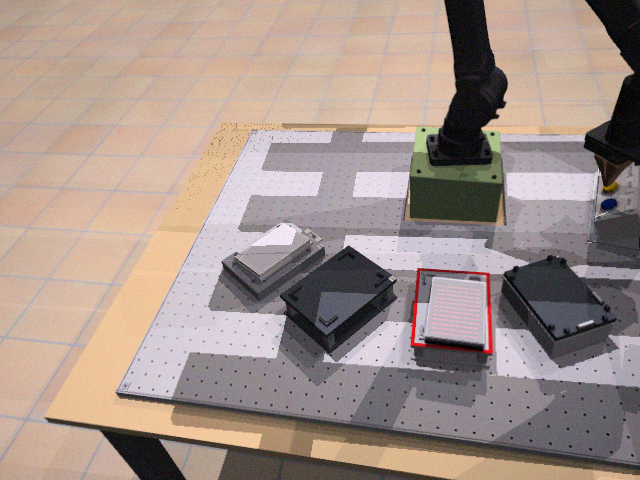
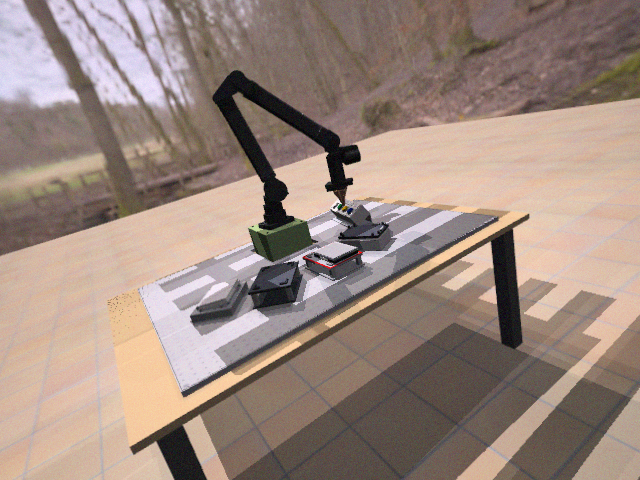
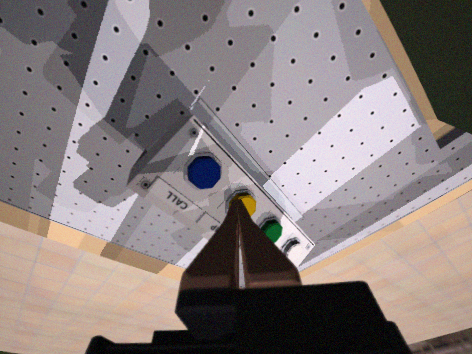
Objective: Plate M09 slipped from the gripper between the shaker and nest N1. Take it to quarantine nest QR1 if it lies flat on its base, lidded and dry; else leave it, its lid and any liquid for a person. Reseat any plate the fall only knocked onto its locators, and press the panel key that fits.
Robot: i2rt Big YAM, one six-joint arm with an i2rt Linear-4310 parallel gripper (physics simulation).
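Frame: origin at the arm's base, x ahead, y left, z up, level; metres.
Seen in the pictures: gripper, fingertip midpoint: (image 1: 607,185) (image 2: 343,205) (image 3: 237,205); arm's base at its link origin: (image 1: 458,152) (image 2: 276,224).
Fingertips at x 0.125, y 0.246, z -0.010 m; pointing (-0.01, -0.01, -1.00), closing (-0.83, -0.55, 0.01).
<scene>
Offsets run from my fingertips to a thing's middle. "pt": to the spot under its first point.
My gripper (image 1: 605,184) (image 2: 343,202) (image 3: 237,205) is shut and empty, pointing down with its tips at the yellow key {dy +0.016, dx -0.015, dz -0.020 m} (image 1: 611,188) (image 3: 248,203) of the panel {dy +0.046, dx -0.030, dz -0.042 m} (image 1: 617,227) (image 2: 357,217) (image 3: 226,176). The tips partly cover that key; contact is hard to tell. The blue key {dy -0.002, dx +0.032, dz -0.020 m} (image 1: 608,204) (image 3: 204,172) is by the CALL label. The green key {dy +0.034, dx -0.061, dz -0.020 m} (image 3: 273,231) is on the yellow key's other side. A pink-welled plate {dy -0.304, dx +0.245, dz -0.028 m} (image 1: 457,310) (image 2: 336,251) is on the red-rimmed nest {pt dy -0.368, dx +0.232, dz -0.043 m} (image 1: 414,310) (image 2: 316,261). A pale plate {dy -0.618, dx +0.068, dz -0.049 m} (image 1: 273,250) (image 2: 215,294) is on a grey nest {pt dy -0.639, dx +0.159, dz -0.060 m} (image 1: 258,291). No plate label is readable.
A black-topped stand with corner locators {pt dy -0.492, dx +0.189, dz -0.031 m} (image 1: 338,289) (image 2: 275,276) is between the two plates' nests. A dark block with pegs {pt dy -0.143, dx +0.224, dz -0.029 m} (image 1: 558,294) (image 2: 364,231) is between the red-rimmed nest and the panel. The arm's green base (image 1: 454,196) (image 2: 281,241) is behind the nests.
</scene>
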